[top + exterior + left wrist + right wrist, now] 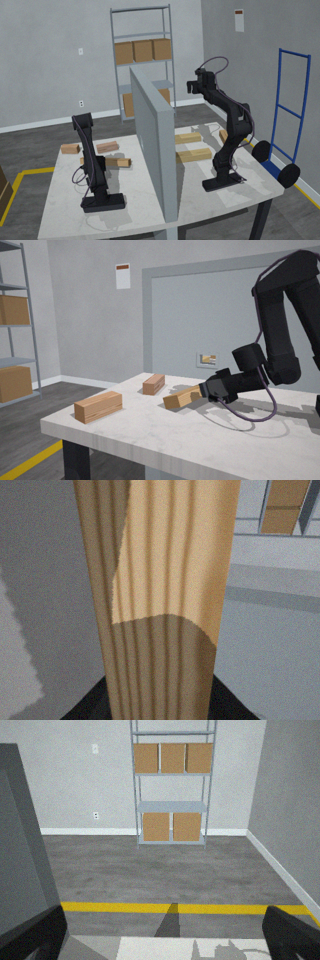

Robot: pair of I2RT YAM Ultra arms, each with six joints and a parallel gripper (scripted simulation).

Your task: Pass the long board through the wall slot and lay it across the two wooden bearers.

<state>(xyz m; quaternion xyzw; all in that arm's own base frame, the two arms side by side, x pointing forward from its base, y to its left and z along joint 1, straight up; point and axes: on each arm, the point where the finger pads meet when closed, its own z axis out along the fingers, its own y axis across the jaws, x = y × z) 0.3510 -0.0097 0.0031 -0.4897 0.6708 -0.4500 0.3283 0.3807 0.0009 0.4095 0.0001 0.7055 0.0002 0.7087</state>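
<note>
Now: the long board 2 cm ahead of my left hand, 1 cm to the right of it and 1 cm below it.
</note>
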